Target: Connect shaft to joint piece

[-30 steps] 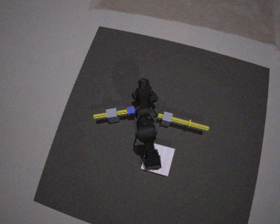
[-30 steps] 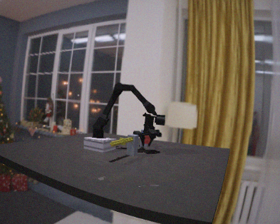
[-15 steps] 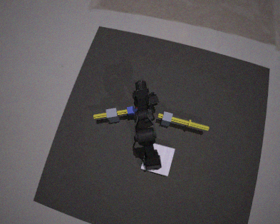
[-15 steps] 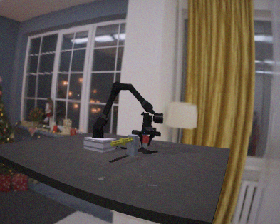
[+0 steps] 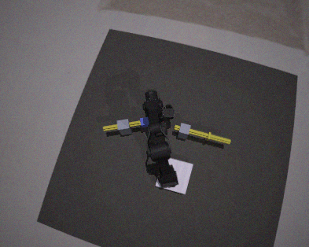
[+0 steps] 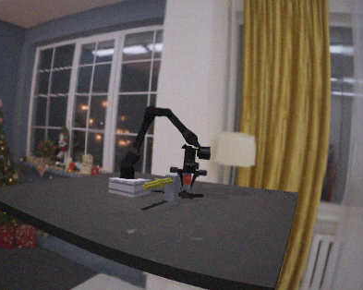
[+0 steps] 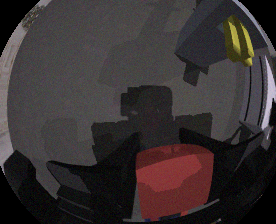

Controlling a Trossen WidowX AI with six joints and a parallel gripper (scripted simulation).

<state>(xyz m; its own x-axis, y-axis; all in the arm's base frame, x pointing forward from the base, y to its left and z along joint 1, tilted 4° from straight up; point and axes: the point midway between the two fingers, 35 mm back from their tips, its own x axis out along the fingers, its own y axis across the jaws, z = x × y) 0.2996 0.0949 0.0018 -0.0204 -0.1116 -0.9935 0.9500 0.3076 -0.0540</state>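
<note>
Right now my gripper tip is 4 cm below the red joint piece, 2 cm to the right of it and 1 cm past it.
</note>
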